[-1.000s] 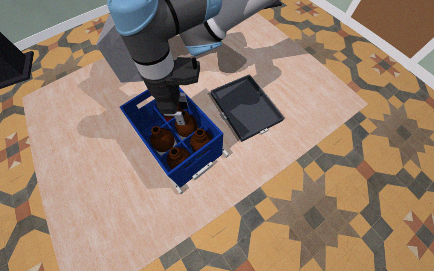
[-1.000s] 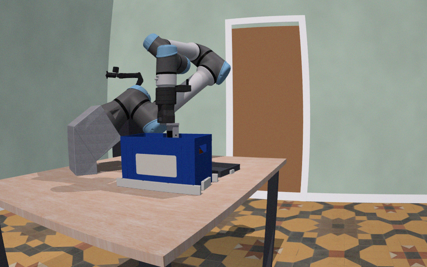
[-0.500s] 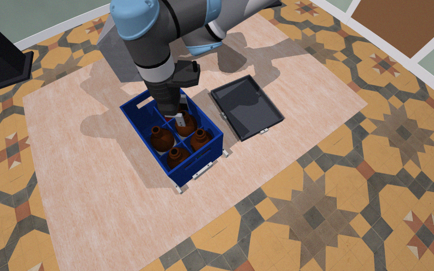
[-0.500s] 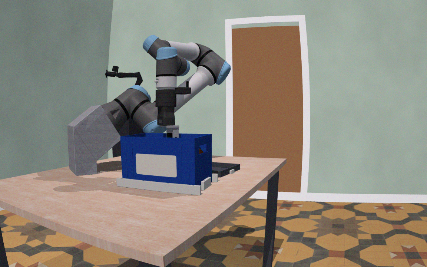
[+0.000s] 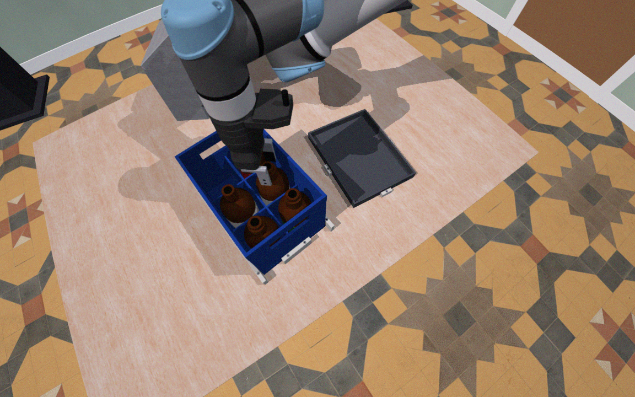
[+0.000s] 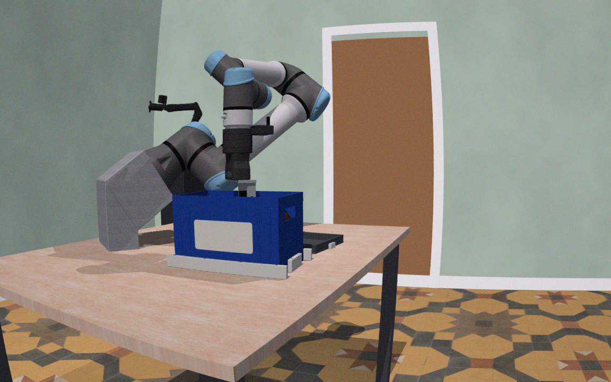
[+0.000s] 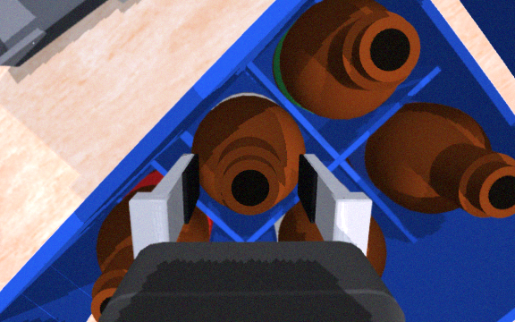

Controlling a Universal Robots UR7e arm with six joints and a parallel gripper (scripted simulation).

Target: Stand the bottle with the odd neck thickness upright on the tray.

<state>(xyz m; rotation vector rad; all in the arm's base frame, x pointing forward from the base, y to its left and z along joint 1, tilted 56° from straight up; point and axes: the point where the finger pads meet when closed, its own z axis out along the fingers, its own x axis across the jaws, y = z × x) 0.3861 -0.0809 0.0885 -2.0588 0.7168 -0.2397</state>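
The blue crate lies 8 cm below my hand, 4 cm to the right of it and 1 cm ahead of it. The rest, counted from my hand: glass bottle: 9 cm behind, 7 cm below, 3 cm to the right; dark tray: 25 cm to the left, 15 cm below, 5 cm behind.
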